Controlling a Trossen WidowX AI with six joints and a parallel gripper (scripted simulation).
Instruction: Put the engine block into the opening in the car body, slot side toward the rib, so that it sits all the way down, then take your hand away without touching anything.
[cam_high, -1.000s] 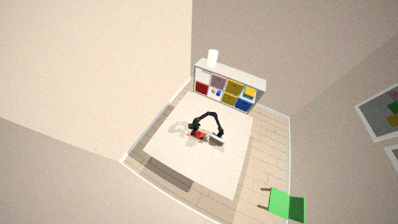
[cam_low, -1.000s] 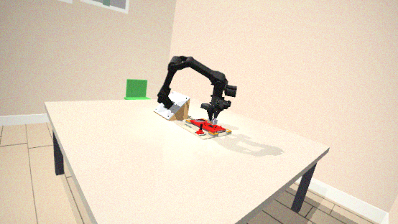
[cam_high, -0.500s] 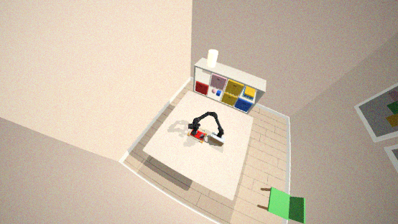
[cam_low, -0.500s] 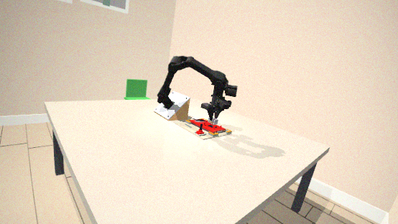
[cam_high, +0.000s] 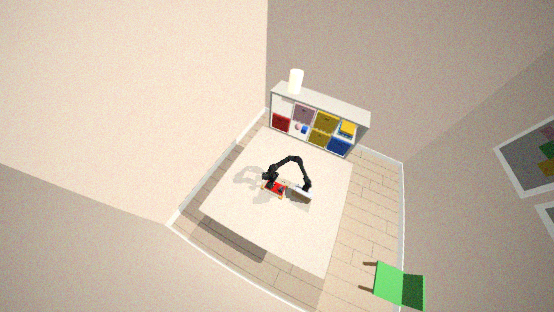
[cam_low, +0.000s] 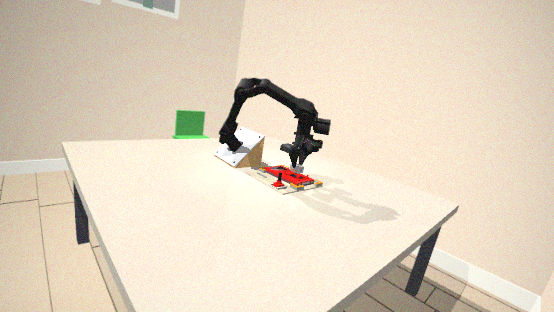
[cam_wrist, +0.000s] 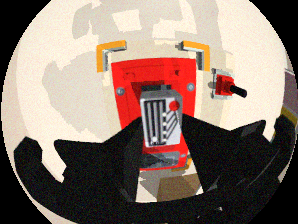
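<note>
Now: the engine block 1 cm below my gripper tip.
</note>
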